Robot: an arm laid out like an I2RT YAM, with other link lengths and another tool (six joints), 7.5 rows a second.
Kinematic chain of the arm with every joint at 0, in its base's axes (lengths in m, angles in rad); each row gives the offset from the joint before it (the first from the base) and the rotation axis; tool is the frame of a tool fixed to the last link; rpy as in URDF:
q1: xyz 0 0 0.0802 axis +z
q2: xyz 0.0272 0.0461 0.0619 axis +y
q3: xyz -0.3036 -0.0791 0 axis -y
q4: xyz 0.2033 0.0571 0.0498 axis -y
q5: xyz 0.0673 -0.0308 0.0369 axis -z
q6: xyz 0.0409 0 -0.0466 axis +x
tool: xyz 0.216 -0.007 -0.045 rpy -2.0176 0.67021 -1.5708
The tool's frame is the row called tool.
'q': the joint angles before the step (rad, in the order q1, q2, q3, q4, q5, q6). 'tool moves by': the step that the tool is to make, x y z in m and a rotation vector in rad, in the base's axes. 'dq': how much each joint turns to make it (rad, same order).
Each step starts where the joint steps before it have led.
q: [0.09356 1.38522 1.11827 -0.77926 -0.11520 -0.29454]
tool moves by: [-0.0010 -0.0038 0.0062 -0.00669 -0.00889 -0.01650]
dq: [-0.00153 -0.01386 0.01506 -0.01970 0.01402 0.00920]
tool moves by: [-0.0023 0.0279 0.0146 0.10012 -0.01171 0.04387]
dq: [-0.00025 -0.01672 0.03565 -0.02940 -0.10720 0.01359]
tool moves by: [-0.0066 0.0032 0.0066 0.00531 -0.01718 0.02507]
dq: [0.00195 -0.03366 -0.00176 -0.01816 -0.01547 -0.01798]
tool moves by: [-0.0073 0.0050 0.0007 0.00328 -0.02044 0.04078]
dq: [0.00601 -0.03698 -0.03188 0.00879 -0.02006 -0.02922]
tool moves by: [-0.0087 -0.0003 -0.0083 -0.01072 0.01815 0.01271]
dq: [0.00762 -0.00943 -0.03106 0.00025 0.00462 -0.00932]
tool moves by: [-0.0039 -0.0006 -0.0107 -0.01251 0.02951 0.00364]
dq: [0.00939 0.01710 -0.02107 0.00748 0.01079 0.00016]
